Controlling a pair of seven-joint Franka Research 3 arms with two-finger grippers.
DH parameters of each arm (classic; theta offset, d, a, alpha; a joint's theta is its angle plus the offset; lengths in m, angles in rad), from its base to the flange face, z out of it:
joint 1: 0 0.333 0 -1.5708
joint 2: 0 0 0 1.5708
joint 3: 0 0.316 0.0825 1.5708
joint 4: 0 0 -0.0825 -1.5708
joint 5: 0 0.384 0 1.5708
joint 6: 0 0 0.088 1.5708
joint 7: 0 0.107 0 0
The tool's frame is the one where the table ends.
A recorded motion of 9 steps. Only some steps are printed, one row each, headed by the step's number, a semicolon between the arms.
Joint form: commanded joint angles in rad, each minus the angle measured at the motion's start. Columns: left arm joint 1, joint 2, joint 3, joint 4, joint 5, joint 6, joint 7; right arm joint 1, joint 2, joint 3, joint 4, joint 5, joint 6, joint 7.
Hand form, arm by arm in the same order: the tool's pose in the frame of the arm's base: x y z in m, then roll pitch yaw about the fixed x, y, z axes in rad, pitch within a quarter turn. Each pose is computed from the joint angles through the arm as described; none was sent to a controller.
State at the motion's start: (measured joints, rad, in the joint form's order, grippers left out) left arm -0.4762 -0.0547 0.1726 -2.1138 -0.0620 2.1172 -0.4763; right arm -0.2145 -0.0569 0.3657 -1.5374 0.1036 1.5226 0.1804
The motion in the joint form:
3: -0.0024 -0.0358 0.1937 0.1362 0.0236 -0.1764 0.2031; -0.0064 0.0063 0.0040 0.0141 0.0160 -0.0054 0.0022
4: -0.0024 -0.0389 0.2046 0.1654 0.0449 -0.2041 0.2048; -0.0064 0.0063 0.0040 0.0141 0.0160 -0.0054 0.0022
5: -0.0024 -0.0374 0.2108 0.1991 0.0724 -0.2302 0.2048; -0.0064 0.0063 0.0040 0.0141 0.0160 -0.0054 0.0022
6: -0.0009 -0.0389 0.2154 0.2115 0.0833 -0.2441 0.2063; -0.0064 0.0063 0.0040 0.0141 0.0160 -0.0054 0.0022
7: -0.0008 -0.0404 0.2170 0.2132 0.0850 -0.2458 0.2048; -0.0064 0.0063 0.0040 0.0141 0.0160 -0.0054 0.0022
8: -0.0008 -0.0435 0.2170 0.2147 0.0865 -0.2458 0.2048; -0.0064 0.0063 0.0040 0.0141 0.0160 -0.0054 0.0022
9: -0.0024 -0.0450 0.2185 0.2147 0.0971 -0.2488 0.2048; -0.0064 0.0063 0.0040 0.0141 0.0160 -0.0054 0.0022
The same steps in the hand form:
3: 0.5358 -0.0581 0.5088 3.0626 -0.0267 0.1744; 0.5255 0.0982 0.6682 -3.0349 -0.0224 -0.0262
4: 0.5374 -0.0502 0.5216 3.0788 -0.0360 0.1759; 0.5255 0.0982 0.6682 -3.0349 -0.0224 -0.0262
5: 0.5398 -0.0446 0.5346 3.1026 -0.0492 0.1738; 0.5255 0.0982 0.6682 -3.0349 -0.0224 -0.0262
6: 0.5400 -0.0401 0.5400 3.1120 -0.0516 0.1754; 0.5255 0.0982 0.6682 -3.0349 -0.0224 -0.0262
7: 0.5398 -0.0389 0.5414 3.1125 -0.0531 0.1782; 0.5255 0.0982 0.6682 -3.0349 -0.0224 -0.0262
8: 0.5394 -0.0384 0.5436 3.1116 -0.0574 0.1779; 0.5255 0.0982 0.6682 -3.0349 -0.0224 -0.0262
9: 0.5389 -0.0375 0.5441 3.1213 -0.0584 0.1748; 0.5255 0.0982 0.6682 -3.0349 -0.0224 -0.0262

